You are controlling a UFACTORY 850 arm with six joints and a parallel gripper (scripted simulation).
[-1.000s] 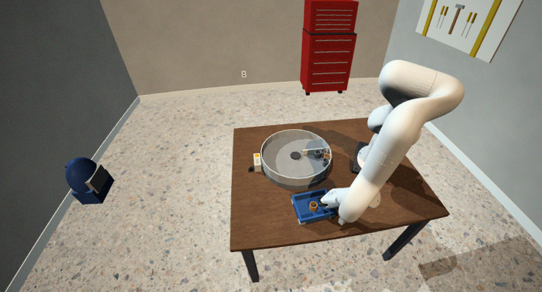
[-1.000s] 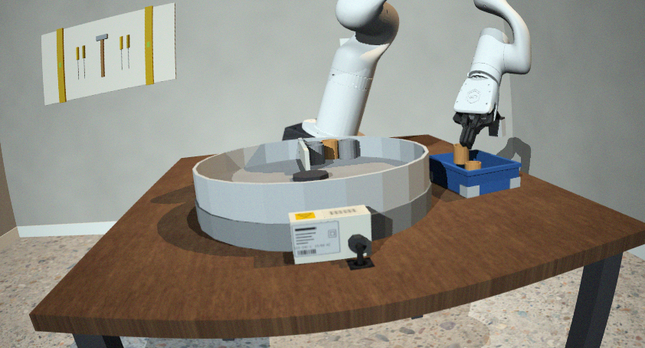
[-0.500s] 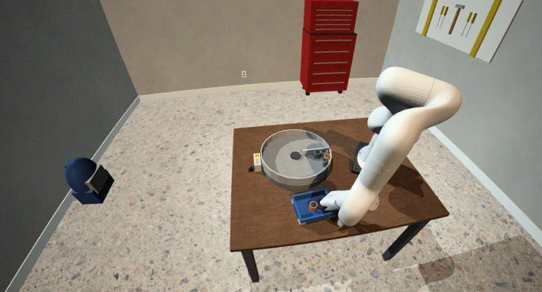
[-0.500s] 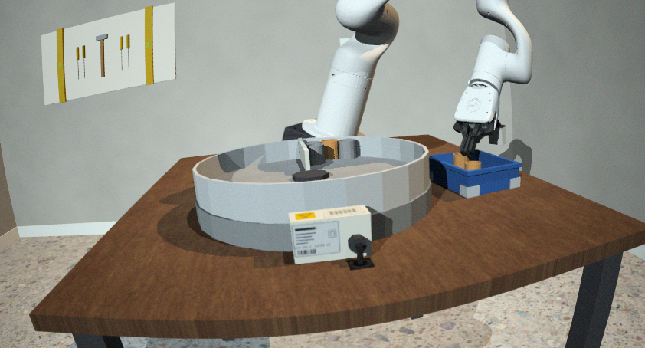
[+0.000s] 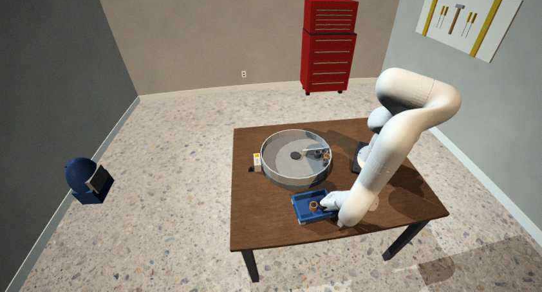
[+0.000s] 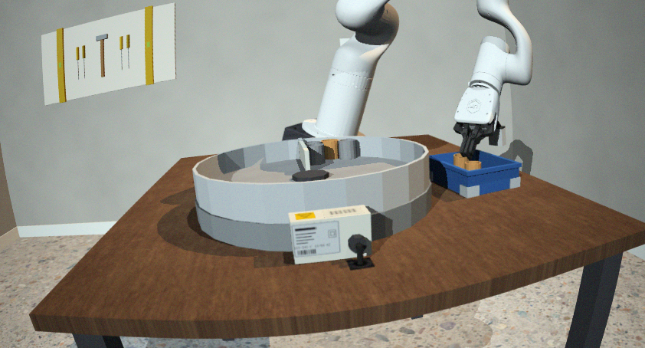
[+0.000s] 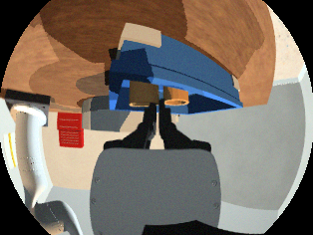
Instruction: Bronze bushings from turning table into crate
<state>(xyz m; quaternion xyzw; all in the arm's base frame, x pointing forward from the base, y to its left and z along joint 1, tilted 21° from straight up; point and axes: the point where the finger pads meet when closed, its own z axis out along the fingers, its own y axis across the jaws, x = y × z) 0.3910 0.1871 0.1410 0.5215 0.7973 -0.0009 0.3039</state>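
My hand is 40 mm short of the blue crate, 10 mm to the left of it and 40 mm above it. Round my hand: grey turning table (50 mm ahead, 350 mm to the right, 10 mm below).
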